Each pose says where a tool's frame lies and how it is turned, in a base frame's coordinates. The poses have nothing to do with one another.
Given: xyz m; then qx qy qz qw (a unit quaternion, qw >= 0).
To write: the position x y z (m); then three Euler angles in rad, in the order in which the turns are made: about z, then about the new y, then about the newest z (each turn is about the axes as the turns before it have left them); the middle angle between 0 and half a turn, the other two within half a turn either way. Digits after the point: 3 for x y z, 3 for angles.
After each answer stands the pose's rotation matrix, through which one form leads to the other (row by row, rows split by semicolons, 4 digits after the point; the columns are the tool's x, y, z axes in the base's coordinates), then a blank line. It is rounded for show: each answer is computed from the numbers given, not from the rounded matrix.
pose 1, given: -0.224, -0.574, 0.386, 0.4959, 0.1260, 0.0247, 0.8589
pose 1, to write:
-0.224, -0.574, 0.386, -1.293, 1.074, 1.351
0.9670 0.0825 0.2409; 0.1674 0.5070 -0.8455; -0.1919 0.8580 0.4765

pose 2, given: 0.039, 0.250, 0.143, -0.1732, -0.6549, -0.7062, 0.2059
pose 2, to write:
0.039, 0.250, 0.143, 1.596, 1.488, 2.113
-0.8552 0.5177 -0.0251; -0.0640 -0.0574 0.9963; 0.5143 0.8537 0.0822

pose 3, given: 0.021, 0.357, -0.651, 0.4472, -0.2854, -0.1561, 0.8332
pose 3, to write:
0.021, 0.357, -0.651, -2.324, 1.118, 1.954
0.7884 0.0049 -0.6152; -0.5154 0.5513 -0.6561; 0.3360 0.8343 0.4371

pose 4, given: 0.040, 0.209, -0.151, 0.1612, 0.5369, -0.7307, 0.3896
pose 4, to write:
0.040, 0.209, -0.151, -1.373, 1.190, -0.789
-0.6444 0.7425 0.1828; -0.3963 -0.1199 -0.9103; -0.6540 -0.6590 0.3715

